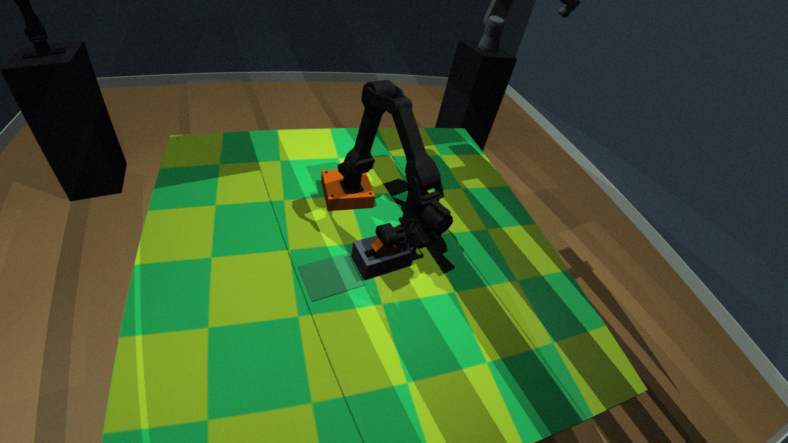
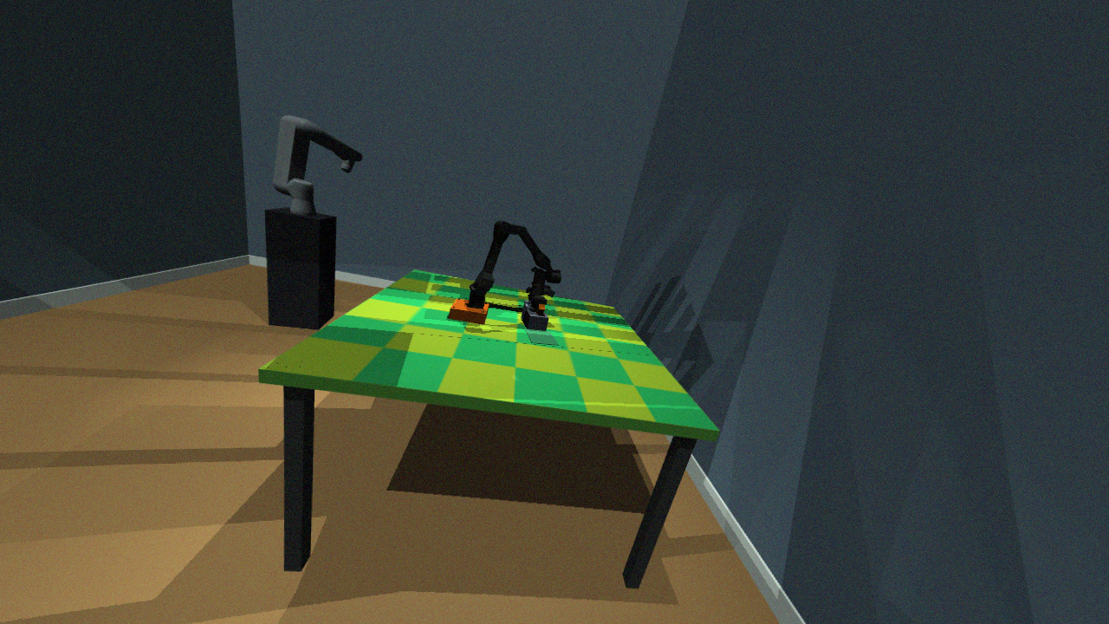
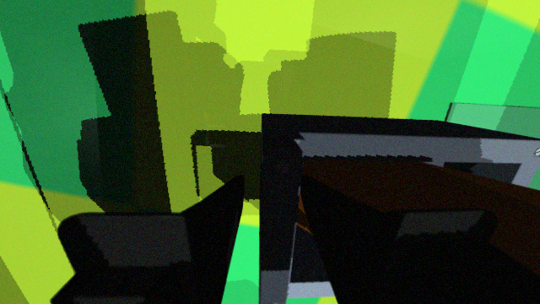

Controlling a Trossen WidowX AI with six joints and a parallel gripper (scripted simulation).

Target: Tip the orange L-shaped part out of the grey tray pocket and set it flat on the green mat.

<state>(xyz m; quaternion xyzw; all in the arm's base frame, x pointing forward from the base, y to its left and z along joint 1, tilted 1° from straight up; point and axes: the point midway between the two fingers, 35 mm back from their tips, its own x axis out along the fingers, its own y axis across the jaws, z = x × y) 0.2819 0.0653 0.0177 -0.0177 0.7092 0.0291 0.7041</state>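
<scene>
My gripper tip is 5 cm to the left of the orange L-shaped part and 1 cm below it. Round my gripper tip: green mat: 22 cm to the right, 5 cm below, 1 cm ahead.
</scene>
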